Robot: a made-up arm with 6 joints. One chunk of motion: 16 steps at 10 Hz.
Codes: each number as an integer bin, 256 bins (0 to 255) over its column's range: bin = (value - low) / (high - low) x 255, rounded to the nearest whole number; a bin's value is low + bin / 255 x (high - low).
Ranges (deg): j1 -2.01..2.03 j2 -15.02..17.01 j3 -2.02..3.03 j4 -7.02..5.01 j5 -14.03..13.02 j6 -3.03..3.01
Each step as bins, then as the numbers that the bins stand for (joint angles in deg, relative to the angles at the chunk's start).
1 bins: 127 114 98 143 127 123
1 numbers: 0.00 -0.70 -0.08 -0.27 -0.56 -0.12
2 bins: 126 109 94 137 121 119
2 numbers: -0.01 -1.33 -0.16 -0.56 -1.19 -0.21
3 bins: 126 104 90 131 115 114
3 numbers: -0.01 -1.96 -0.24 -0.84 -1.83 -0.33
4 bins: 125 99 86 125 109 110
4 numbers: -0.03 -2.58 -0.32 -1.12 -2.47 -0.42
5 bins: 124 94 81 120 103 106
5 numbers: -0.05 -3.21 -0.42 -1.36 -3.10 -0.52
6 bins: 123 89 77 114 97 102
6 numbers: -0.06 -3.84 -0.50 -1.64 -3.74 -0.61
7 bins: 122 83 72 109 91 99
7 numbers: -0.08 -4.59 -0.59 -1.88 -4.38 -0.69
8 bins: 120 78 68 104 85 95
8 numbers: -0.11 -5.22 -0.67 -2.11 -5.01 -0.78
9 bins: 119 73 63 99 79 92
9 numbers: -0.12 -5.85 -0.77 -2.35 -5.65 -0.85
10 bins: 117 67 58 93 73 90
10 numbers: -0.16 -6.60 -0.87 -2.63 -6.29 -0.90
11 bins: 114 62 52 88 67 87
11 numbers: -0.20 -7.23 -0.99 -2.87 -6.92 -0.97
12 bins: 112 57 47 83 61 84
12 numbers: -0.24 -7.86 -1.09 -3.10 -7.56 -1.04
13 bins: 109 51 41 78 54 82
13 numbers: -0.28 -8.61 -1.21 -3.34 -8.30 -1.09
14 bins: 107 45 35 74 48 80
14 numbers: -0.31 -9.37 -1.33 -3.53 -8.94 -1.14
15 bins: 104 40 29 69 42 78
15 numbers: -0.36 -10.00 -1.45 -3.76 -9.57 -1.18
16 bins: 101 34 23 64 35 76
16 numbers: -0.41 -10.75 -1.56 -4.00 -10.32 -1.23
